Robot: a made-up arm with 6 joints.
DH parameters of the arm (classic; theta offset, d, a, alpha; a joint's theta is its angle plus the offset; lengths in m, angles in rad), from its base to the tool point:
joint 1: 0 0.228 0 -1.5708
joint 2: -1.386 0 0.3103 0
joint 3: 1.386 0 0.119 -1.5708
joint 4: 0 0.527 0 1.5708
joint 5: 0 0 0.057 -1.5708
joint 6: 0 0.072 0 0
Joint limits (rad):
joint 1: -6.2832..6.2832
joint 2: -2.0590..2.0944
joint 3: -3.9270..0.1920
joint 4: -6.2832..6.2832
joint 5: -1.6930..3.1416
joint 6: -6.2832..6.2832
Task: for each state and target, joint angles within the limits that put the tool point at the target. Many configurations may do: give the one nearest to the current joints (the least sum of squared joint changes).
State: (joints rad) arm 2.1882 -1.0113 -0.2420 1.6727 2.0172 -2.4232
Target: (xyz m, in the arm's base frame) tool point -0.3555 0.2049 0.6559
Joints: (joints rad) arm 2.4158 -0.7062 -0.9012 1.8010 1.8506 -2.4232
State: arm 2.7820 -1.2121 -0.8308 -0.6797 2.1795 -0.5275
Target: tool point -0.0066 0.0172 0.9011
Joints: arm 2.8537 -1.1333 -1.4569 -0.1694 1.9049 -0.5275
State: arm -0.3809 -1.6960 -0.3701 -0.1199 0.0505 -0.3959
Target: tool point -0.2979 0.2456 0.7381
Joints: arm -0.6529 -2.0590 -0.9059 -0.1851 -0.3170 -0.3959
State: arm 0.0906 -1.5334 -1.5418 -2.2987 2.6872 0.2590
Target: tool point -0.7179 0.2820 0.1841
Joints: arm -0.4434 -2.0590 -2.2536 -1.9347 3.1416 0.2590
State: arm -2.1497 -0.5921 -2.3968 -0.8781 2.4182 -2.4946
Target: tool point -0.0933 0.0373 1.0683
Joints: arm -2.5127 -0.3315 -2.4686 -1.1951 2.1461 -2.4946
